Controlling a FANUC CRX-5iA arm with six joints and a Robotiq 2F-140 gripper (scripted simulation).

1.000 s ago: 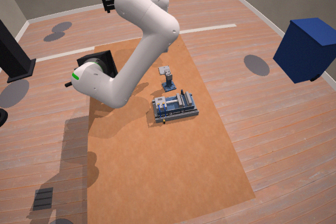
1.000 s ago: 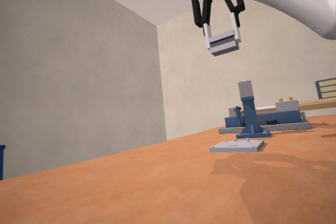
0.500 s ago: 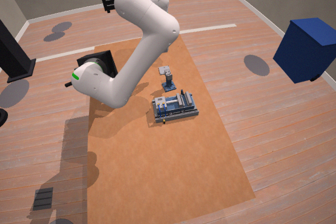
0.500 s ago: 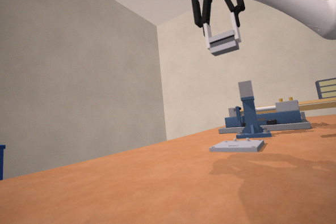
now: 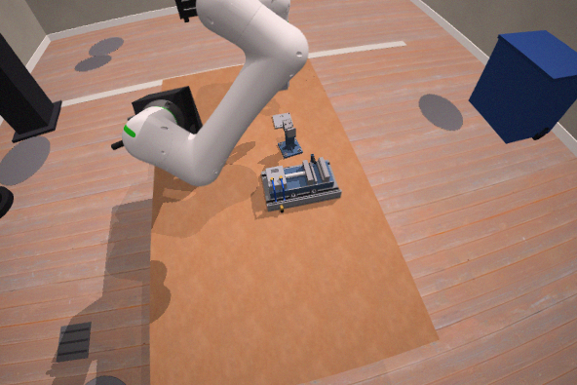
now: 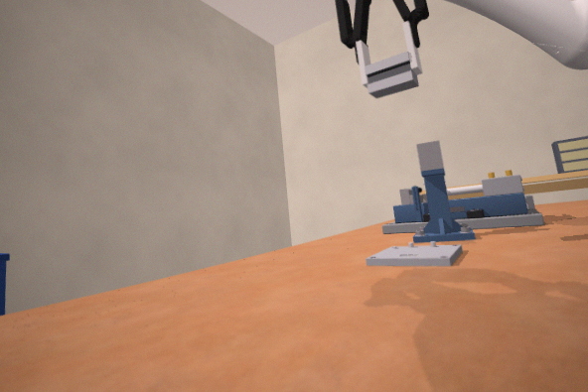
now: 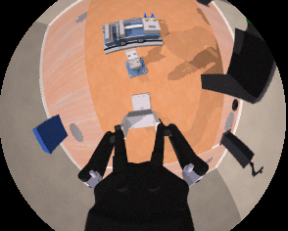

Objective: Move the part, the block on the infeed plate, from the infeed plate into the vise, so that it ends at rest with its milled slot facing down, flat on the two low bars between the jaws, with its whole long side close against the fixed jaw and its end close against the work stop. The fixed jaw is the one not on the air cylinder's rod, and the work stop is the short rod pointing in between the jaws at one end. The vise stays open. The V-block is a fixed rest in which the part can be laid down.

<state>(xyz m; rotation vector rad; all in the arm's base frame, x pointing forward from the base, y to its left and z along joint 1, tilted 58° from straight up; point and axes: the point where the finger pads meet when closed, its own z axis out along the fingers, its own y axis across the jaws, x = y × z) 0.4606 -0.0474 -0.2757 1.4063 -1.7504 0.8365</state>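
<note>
Now: the part 3 cm below my hand and 1 cm to the left of it. From my hand the other things lie so: air cylinder (36 cm to the right, 18 cm below, 14 cm behind); then vise base (37 cm to the right, 22 cm below, 5 cm behind).
</note>
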